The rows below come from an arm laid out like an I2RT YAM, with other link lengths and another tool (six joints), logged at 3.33 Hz.
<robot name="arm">
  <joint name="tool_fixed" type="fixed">
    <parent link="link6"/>
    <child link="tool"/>
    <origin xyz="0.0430 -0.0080 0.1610" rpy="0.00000 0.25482 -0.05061"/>
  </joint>
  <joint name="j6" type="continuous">
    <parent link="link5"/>
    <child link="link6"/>
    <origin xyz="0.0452 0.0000 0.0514" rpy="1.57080 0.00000 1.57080"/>
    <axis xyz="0 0 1"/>
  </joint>
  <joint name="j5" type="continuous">
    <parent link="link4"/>
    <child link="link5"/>
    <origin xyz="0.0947 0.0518 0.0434" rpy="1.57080 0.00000 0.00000"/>
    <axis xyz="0 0 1"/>
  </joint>
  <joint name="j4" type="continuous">
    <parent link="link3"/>
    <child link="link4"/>
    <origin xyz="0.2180 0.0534 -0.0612" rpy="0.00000 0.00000 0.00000"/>
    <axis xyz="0 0 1"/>
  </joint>
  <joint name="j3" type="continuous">
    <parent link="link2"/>
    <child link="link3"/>
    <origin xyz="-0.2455 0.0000 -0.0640" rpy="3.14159 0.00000 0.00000"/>
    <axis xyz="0 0 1"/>
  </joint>
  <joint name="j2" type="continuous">
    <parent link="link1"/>
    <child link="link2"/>
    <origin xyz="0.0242 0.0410 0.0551" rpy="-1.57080 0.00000 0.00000"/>
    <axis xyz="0 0 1"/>
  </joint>
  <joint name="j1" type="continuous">
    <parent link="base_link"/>
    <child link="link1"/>
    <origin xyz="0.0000 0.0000 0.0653" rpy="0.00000 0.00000 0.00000"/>
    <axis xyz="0 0 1"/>
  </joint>
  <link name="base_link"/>
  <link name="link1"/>
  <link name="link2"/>
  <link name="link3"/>
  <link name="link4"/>
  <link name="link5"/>
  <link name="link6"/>
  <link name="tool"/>
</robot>
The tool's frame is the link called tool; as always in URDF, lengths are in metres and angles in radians. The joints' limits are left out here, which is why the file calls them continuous.
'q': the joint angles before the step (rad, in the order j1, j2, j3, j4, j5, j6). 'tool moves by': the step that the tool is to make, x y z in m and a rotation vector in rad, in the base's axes. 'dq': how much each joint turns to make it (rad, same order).
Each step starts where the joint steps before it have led.
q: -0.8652 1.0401 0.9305 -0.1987 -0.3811 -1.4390
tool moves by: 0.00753 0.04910 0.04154 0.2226 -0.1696 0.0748
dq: 0.1087 -0.0933 0.0652 -0.0855 -0.0425 0.2990
